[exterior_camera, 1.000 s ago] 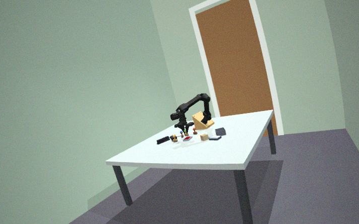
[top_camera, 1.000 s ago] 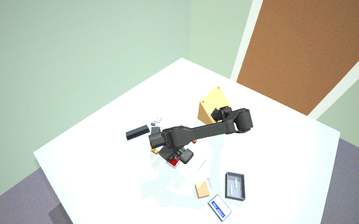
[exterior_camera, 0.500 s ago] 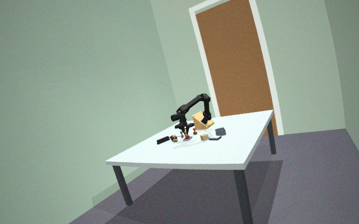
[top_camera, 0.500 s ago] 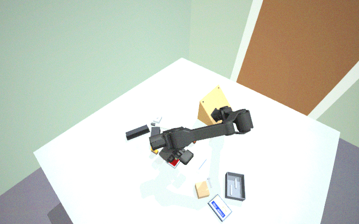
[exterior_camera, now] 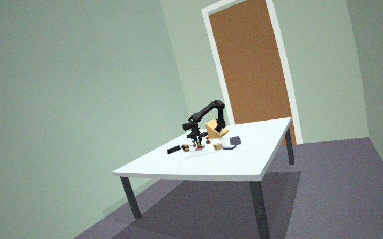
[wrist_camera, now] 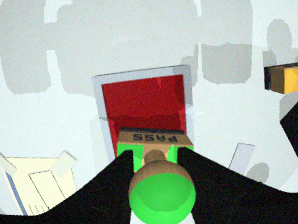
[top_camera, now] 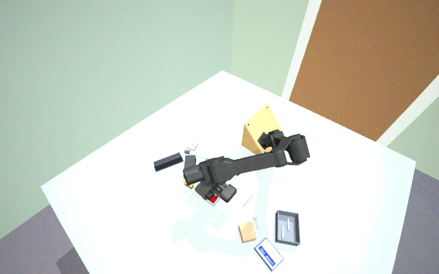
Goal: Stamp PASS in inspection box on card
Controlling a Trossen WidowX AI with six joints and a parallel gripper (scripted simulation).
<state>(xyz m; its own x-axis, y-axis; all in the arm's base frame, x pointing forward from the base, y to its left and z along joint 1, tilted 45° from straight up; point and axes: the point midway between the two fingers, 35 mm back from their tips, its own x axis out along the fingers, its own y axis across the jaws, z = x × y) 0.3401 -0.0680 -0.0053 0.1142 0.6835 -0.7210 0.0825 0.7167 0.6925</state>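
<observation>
Now: the red ink pad 40 mm below my gripper tip. From my gripper tip the other things lie so: pale card: 60 mm behind, 100 mm to the left, 40 mm below; yellow-knobbed stamp: 30 mm ahead, 120 mm to the right, 20 mm below; blue-knobbed stamp: 100 mm behind, 100 mm to the right, 20 mm below.
</observation>
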